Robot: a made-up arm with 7 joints. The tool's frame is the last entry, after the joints. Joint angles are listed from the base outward.
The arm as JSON. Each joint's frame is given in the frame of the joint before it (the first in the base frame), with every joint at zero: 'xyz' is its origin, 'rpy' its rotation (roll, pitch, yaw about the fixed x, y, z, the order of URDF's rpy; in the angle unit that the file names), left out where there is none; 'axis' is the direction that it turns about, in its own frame. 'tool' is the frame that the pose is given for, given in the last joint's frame.
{
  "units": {
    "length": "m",
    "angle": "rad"
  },
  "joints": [
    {
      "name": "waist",
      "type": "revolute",
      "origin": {
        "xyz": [
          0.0,
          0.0,
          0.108
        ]
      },
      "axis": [
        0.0,
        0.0,
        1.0
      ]
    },
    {
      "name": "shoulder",
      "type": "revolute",
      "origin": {
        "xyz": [
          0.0,
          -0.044,
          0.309
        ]
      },
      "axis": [
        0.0,
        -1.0,
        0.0
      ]
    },
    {
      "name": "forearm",
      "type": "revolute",
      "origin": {
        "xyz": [
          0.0,
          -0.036,
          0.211
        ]
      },
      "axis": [
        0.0,
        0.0,
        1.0
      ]
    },
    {
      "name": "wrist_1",
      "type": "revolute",
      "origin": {
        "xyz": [
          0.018,
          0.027,
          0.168
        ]
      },
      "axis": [
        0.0,
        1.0,
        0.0
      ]
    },
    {
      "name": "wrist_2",
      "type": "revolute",
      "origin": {
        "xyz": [
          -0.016,
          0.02,
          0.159
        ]
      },
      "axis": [
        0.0,
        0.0,
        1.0
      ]
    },
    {
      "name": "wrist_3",
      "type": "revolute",
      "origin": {
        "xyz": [
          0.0,
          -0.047,
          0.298
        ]
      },
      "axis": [
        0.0,
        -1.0,
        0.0
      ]
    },
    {
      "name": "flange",
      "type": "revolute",
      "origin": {
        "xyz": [
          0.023,
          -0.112,
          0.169
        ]
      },
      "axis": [
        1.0,
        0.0,
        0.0
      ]
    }
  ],
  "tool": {
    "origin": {
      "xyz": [
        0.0,
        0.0,
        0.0
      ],
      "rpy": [
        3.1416,
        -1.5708,
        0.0
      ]
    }
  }
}
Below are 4 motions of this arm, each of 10 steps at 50 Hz.
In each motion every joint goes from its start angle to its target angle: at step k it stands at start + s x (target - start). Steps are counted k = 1, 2, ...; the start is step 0. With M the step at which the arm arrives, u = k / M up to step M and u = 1 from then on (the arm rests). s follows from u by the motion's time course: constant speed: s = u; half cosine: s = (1 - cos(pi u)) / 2; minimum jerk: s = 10 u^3 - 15 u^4 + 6 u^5.
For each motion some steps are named. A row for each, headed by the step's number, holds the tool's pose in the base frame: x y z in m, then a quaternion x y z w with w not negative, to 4 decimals.
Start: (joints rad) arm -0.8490 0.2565 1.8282 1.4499 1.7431 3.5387 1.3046
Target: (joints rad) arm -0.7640 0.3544 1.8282 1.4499 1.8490 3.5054 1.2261
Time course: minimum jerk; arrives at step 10
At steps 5, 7, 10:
5: -0.0469 0.3396 0.6287 0.2251 0.6512 -0.3947 0.6078
7: -0.0651 0.3443 0.6205 0.1993 0.6595 -0.3934 0.6088
10: -0.0740 0.3463 0.6164 0.1868 0.6631 -0.3927 0.6092

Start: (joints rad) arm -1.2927 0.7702 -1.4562 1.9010 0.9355 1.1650 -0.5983
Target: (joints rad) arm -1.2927 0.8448 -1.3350 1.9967 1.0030 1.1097 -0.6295
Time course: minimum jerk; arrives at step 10
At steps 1, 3, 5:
1: -0.6511 0.0201 0.4727 -0.0623 -0.7353 0.5952 0.3181
3: -0.6462 0.0065 0.4706 -0.0543 -0.7311 0.6065 0.3078
5: -0.6341 -0.0224 0.4673 -0.0364 -0.7211 0.6302 0.2854

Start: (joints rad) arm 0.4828 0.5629 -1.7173 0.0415 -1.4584 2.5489 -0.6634
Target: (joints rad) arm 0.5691 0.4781 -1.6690 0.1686 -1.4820 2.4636 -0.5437
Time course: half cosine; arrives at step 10
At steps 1, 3, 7, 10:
1: -0.2392 -0.0677 1.1108 -0.0870 0.1857 -0.0825 0.9753
3: -0.2276 -0.0738 1.1195 -0.0799 0.1886 -0.0552 0.9772
7: -0.1866 -0.0905 1.1462 -0.0556 0.1993 0.0319 0.9778
10: -0.1709 -0.0952 1.1550 -0.0466 0.2035 0.0618 0.9760

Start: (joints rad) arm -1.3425 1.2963 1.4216 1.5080 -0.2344 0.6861 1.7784
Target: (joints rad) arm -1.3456 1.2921 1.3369 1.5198 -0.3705 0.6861 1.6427
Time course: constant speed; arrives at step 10
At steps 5, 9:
5: 0.3823 0.5885 0.7561 0.5808 -0.2965 0.7436 0.1480
9: 0.3785 0.5866 0.7701 0.5656 -0.2762 0.7548 0.1845

